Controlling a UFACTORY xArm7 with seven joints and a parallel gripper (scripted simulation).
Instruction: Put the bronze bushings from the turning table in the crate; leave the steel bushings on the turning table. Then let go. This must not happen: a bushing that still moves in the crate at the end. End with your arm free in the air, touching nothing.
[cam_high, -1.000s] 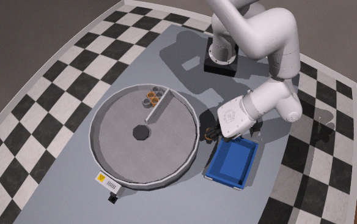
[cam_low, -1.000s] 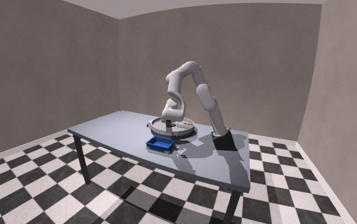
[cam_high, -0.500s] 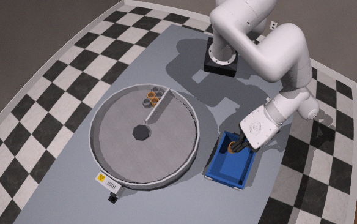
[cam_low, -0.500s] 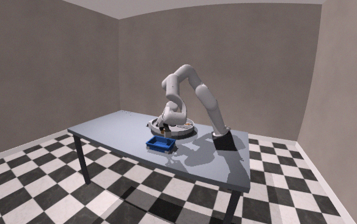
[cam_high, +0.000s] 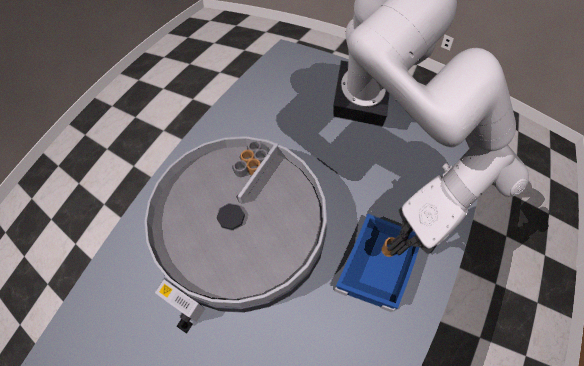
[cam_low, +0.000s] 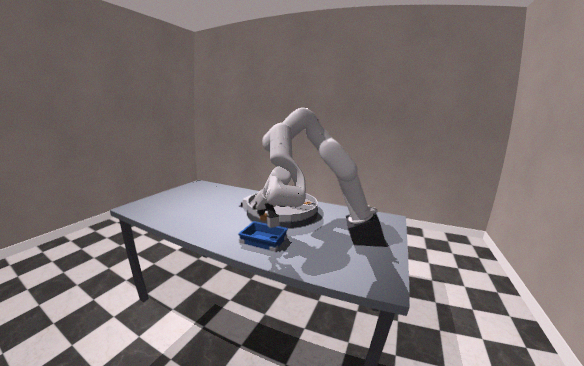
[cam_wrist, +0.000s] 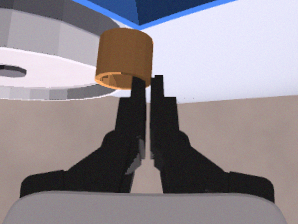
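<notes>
My gripper is now 13 cm above the blue crate and 1 cm to the left of it. Round my hand: turning table (34 cm to the right, 12 cm ahead, 10 cm below).
</notes>
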